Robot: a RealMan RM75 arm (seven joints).
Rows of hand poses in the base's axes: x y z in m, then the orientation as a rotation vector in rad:
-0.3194 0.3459 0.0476 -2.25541 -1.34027 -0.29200
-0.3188 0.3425 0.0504 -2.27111 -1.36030 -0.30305
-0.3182 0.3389 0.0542 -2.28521 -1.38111 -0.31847
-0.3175 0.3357 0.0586 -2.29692 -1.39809 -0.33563
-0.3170 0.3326 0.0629 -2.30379 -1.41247 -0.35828
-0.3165 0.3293 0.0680 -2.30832 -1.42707 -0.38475
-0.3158 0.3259 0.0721 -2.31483 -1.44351 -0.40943
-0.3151 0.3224 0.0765 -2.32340 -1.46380 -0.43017
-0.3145 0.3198 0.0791 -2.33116 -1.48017 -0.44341
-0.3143 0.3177 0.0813 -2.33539 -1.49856 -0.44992
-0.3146 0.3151 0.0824 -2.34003 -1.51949 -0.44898
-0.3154 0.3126 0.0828 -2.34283 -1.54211 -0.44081
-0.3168 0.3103 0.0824 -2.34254 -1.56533 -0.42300
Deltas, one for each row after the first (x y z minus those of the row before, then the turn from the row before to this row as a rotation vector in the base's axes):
0.0006 -0.0034 0.0028 -0.01782 -0.01940 0.00221
0.0006 -0.0036 0.0038 -0.01581 -0.02203 0.00248
0.0007 -0.0032 0.0044 -0.01190 -0.02095 0.00108
0.0005 -0.0031 0.0043 -0.00569 -0.02213 0.00089
0.0005 -0.0033 0.0051 -0.00322 -0.02402 0.00140
0.0007 -0.0034 0.0041 -0.00630 -0.02406 0.00168
0.0007 -0.0035 0.0044 -0.01093 -0.02344 0.00323
0.0006 -0.0026 0.0026 -0.01046 -0.01682 0.00265
0.0002 -0.0021 0.0022 -0.01065 -0.01217 0.00627
-0.0003 -0.0026 0.0011 -0.01415 -0.00839 0.00828
-0.0008 -0.0025 0.0004 -0.01557 -0.00386 0.01086
-0.0014 -0.0023 -0.0004 -0.01628 0.00289 0.01377

